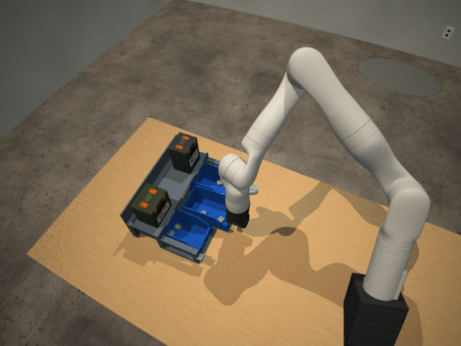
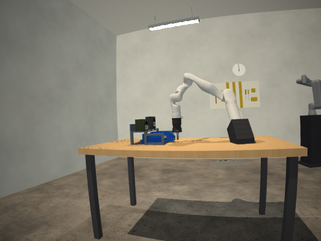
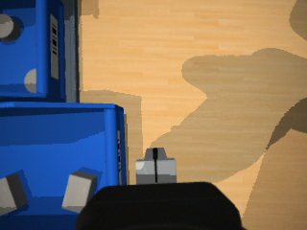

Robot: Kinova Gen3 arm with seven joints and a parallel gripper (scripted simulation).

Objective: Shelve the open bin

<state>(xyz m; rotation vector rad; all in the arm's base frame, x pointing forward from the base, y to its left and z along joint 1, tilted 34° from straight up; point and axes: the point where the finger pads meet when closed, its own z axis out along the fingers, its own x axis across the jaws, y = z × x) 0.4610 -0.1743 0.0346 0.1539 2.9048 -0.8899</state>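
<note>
Right now my hand is 80 mm short of the shelf lip, 30 mm above it and 10 mm to the left of it. From my hand the other things lie so: green box (280 mm ahead, 120 mm above, 80 mm to the left); black box (250 mm ahead, 150 mm to the right, 130 mm above).
</note>
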